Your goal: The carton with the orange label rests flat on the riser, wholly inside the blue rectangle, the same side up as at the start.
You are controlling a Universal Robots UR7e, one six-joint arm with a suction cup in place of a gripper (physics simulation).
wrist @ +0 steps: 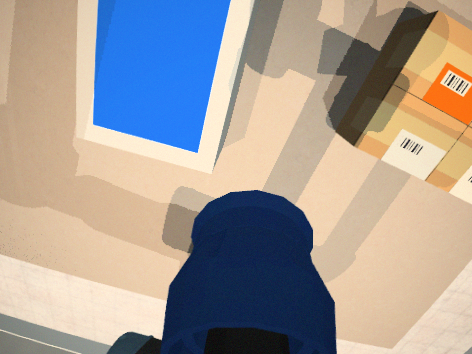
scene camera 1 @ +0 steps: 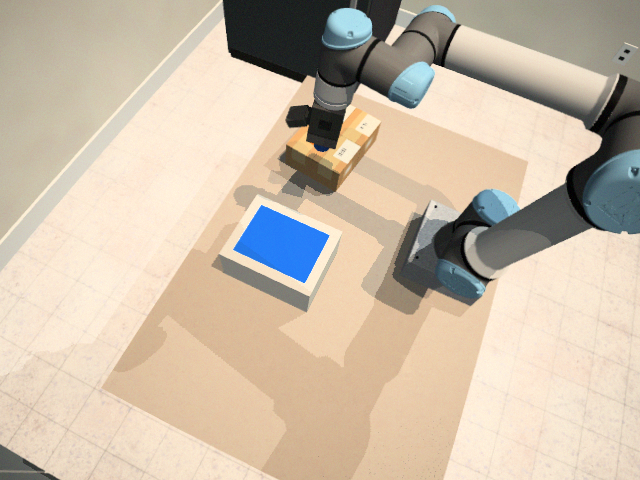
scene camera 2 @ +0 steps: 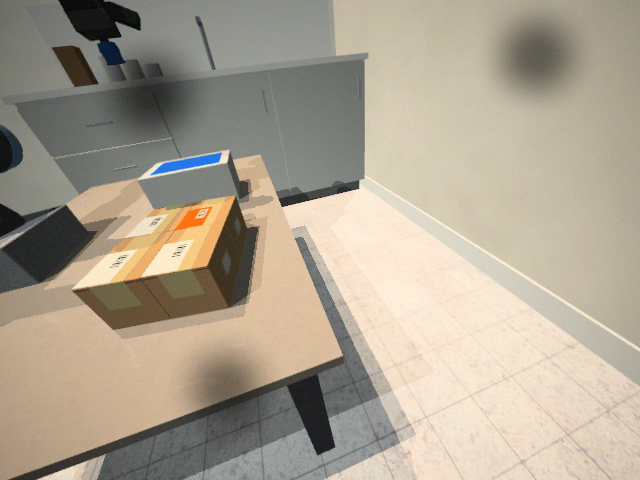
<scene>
A white riser with blue rectangle shows in the wrist view, in scene camera 1 and in scene camera 2 [209, 176]. One and the same spot on the white riser with blue rectangle: [scene camera 1: 277, 250] is [wrist: 134, 56].
</scene>
